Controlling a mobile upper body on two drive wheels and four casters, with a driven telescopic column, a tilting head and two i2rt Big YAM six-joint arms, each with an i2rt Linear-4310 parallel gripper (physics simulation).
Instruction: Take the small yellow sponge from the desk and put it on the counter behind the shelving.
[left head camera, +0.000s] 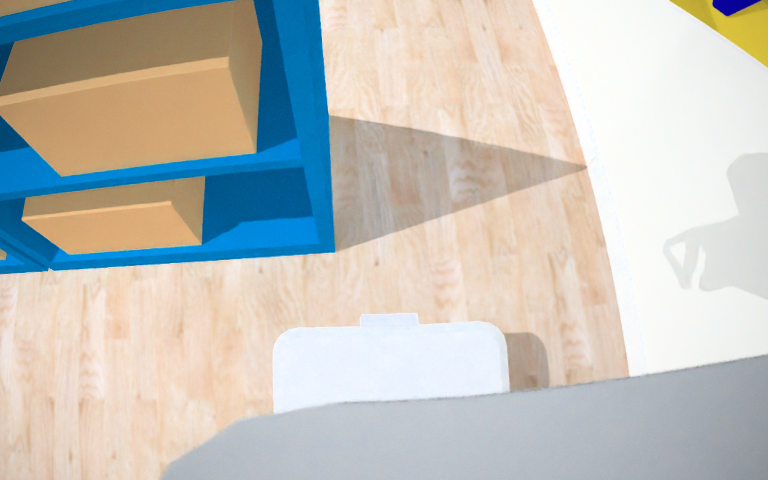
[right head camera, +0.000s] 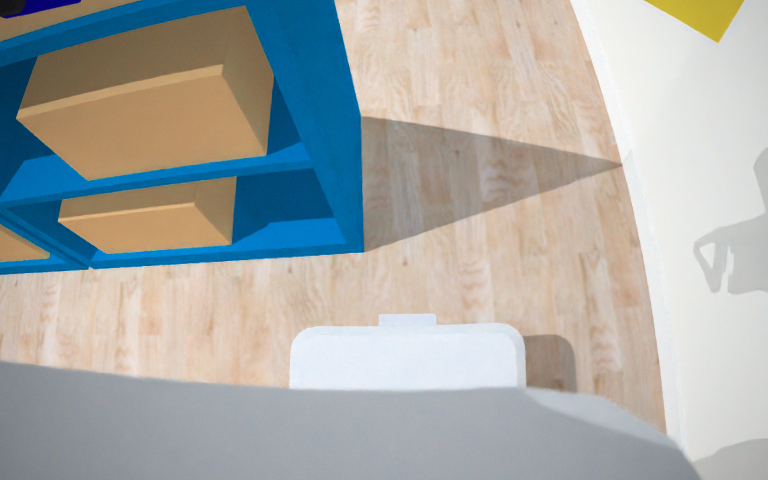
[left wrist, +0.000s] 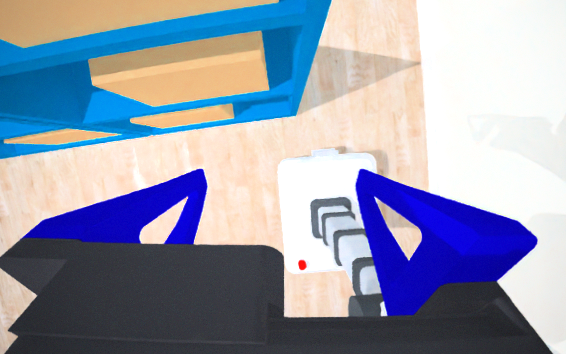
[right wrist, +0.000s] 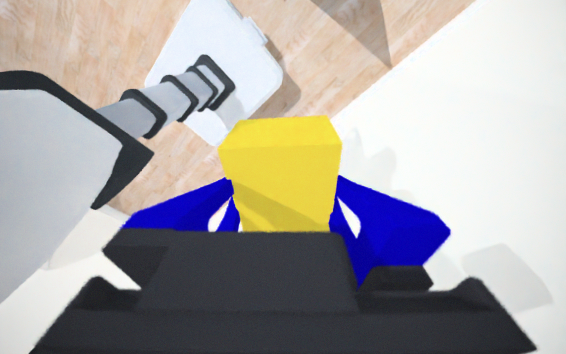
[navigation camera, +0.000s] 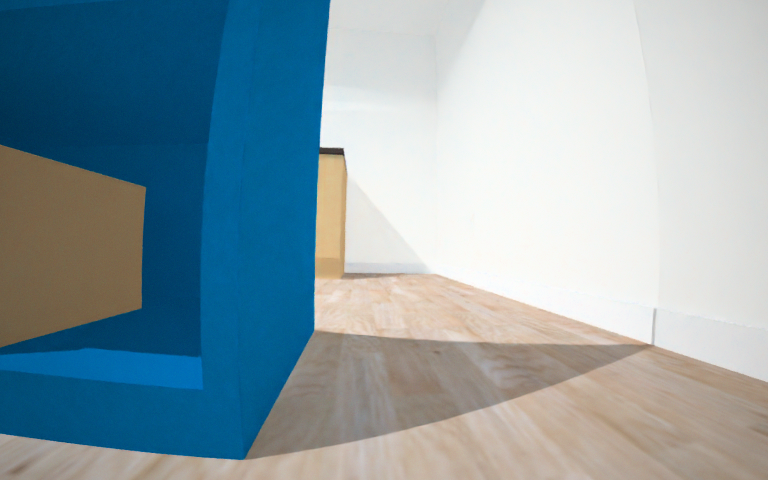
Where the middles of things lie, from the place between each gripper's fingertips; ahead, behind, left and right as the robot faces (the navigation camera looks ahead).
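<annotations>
Left gripper 450 mm left of the yellow sponge (right wrist: 284, 171), 10 mm short of it, 20 mm above it.
Right hand 1 cm to the left of the sponge, 1 cm past it, 1 cm below it. By its middle, the sponge is nearer to my right hand than to my left gripper.
</annotations>
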